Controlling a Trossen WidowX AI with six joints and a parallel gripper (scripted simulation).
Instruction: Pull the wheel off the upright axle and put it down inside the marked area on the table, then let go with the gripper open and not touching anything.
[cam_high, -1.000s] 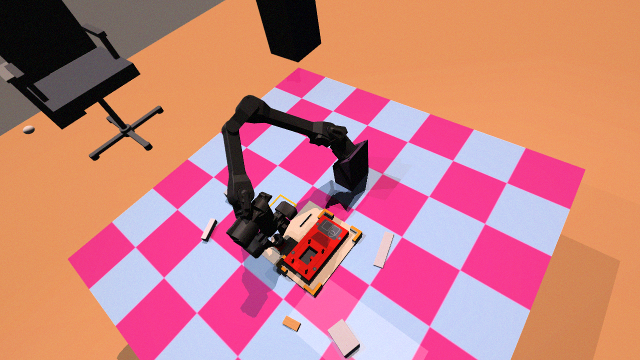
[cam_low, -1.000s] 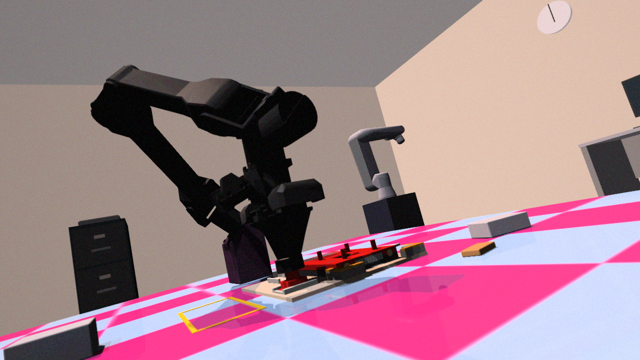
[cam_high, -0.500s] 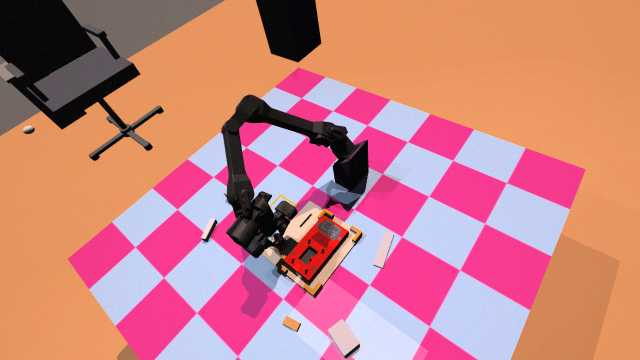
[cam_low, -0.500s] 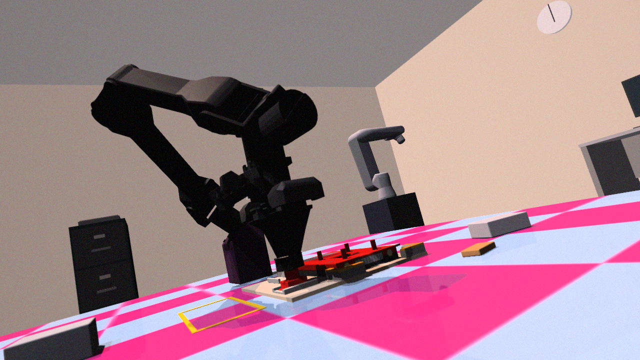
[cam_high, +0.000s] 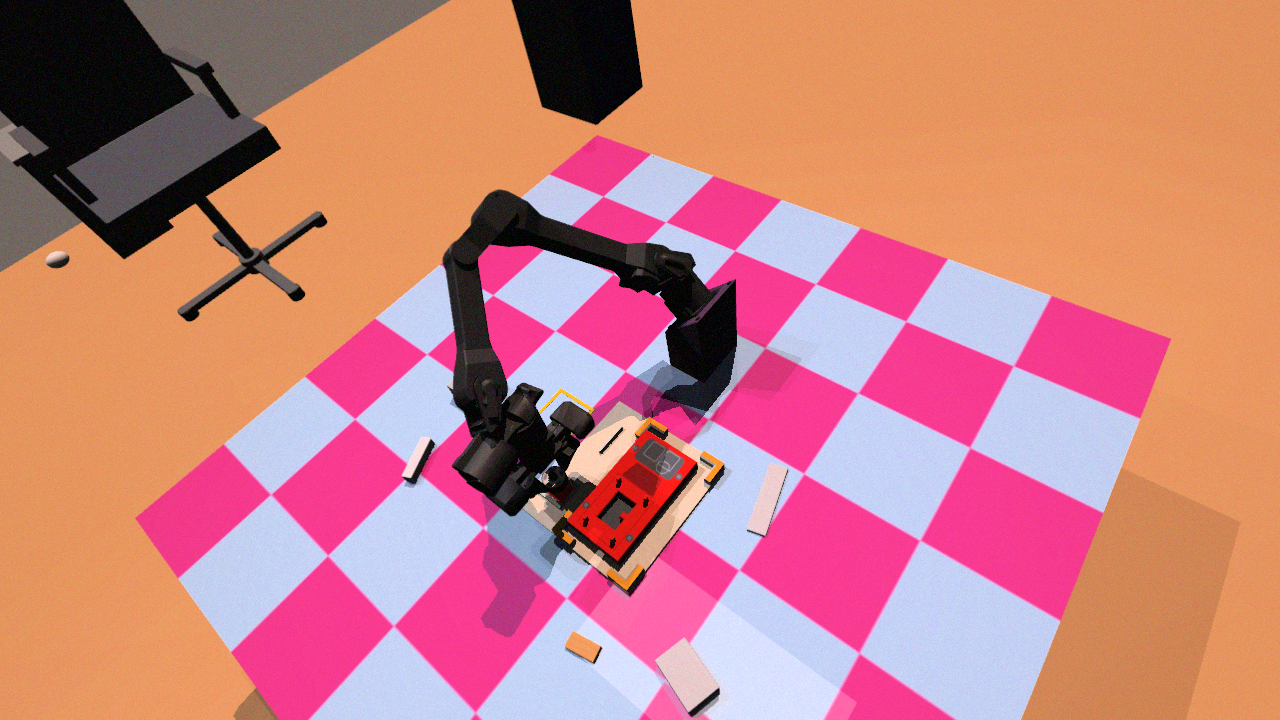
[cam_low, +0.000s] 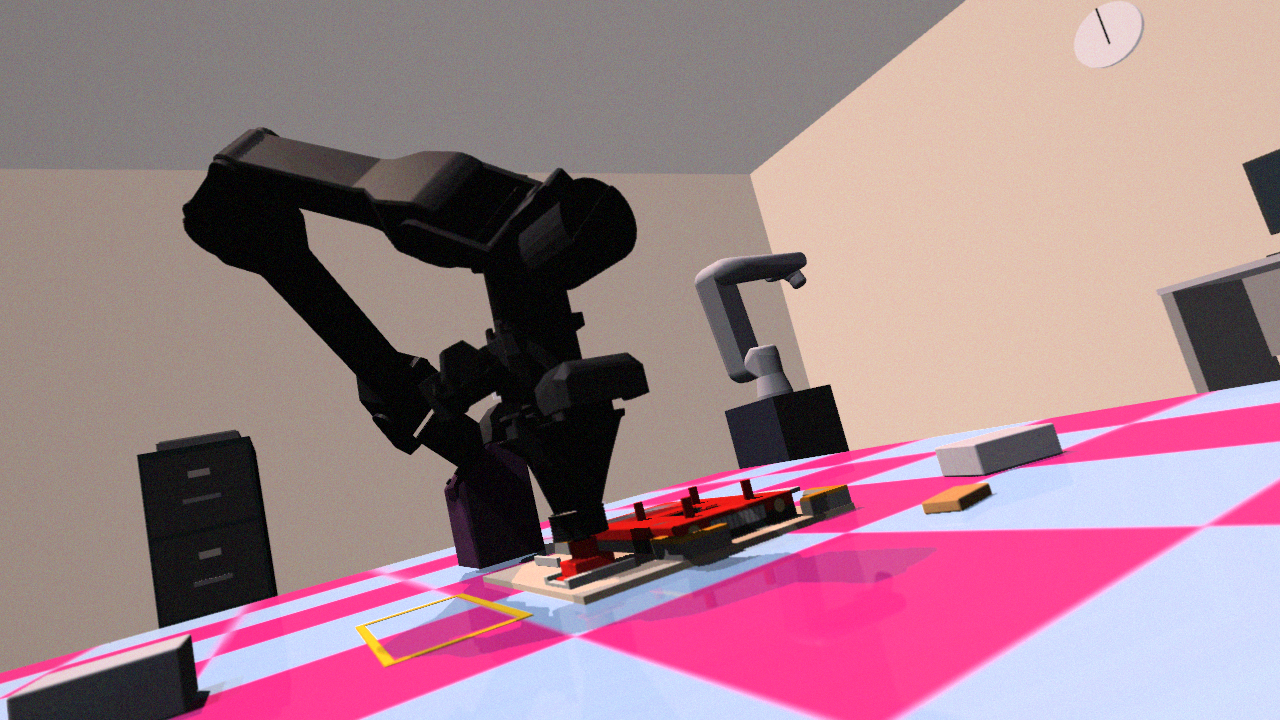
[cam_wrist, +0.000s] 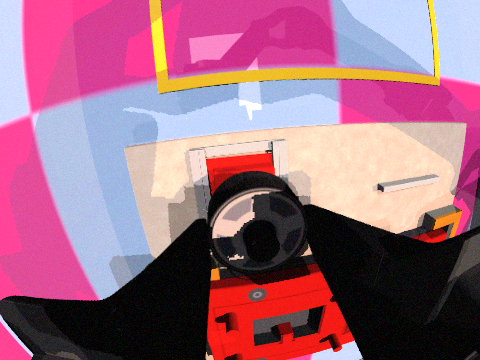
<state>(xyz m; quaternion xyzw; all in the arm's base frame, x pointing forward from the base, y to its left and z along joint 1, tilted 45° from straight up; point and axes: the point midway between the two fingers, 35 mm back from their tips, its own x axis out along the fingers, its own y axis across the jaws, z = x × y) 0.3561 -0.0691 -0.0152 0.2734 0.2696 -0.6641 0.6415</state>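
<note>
Now: gripper tip 1 cm above the black axle. The rest, counted from my gripper tip: beige base plate (10 cm to the left, 5 cm behind, 3 cm below); wheel (right at my gripper tip); orange block (19 cm to the left, 16 cm ahead, 4 cm below).
</note>
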